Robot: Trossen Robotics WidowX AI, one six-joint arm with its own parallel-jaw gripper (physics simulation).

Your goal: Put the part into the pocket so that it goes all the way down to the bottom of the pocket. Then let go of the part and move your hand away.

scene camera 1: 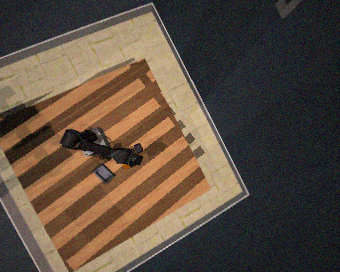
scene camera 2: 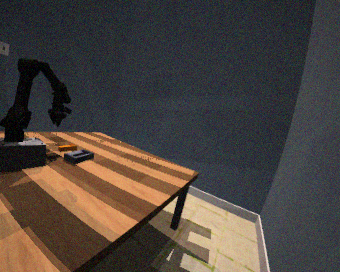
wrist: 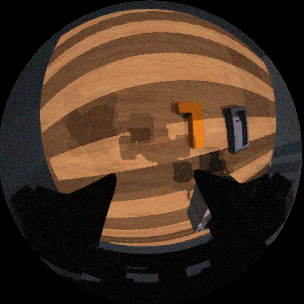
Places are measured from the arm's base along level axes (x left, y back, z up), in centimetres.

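Where they show: gripper, fingertip midpoint: (scene camera 2: pixel 55 125) (wrist: pixel 155 175); arm's base, origin of the base link: (scene camera 1: pixel 91 137) (scene camera 2: pixel 13 140).
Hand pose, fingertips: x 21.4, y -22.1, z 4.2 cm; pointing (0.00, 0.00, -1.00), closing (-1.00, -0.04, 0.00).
Each offset is from my fingertips to the centre of the thing. Level surfaces: height alone.
The orange L-shaped part {dz -13.2, dx -9.3, dy -5.3 cm} (scene camera 1: pixel 126 166) (scene camera 2: pixel 67 148) (wrist: pixel 199 127) lies flat on the table, apart from the block. In scene camera 1 the arm partly covers it. The dark grey rectangular block {dz -12.9, dx -27.9, dy -6.8 cm} (scene camera 1: pixel 104 173) (scene camera 2: pixel 78 156) (wrist: pixel 230 131) with the pocket lies on the table beside the part, to its right in the wrist view. The pocket opens upward; its exact outline is hard to make out. My gripper (scene camera 1: pixel 138 154) (scene camera 2: pixel 61 116) (wrist: pixel 155 175) is open and empty, high above the table. In the wrist view the part is ahead of the fingers and right of their middle.
The arm's grey base (scene camera 2: pixel 22 154) (wrist: pixel 198 212) stands on the table {dz -14.7 cm} (scene camera 1: pixel 125 220) (scene camera 2: pixel 120 182) (wrist: pixel 150 67), near the block and the part. Dark shadow stripes cross the wooden top. The table's near corner and one leg (scene camera 2: pixel 180 210) show in scene camera 2.
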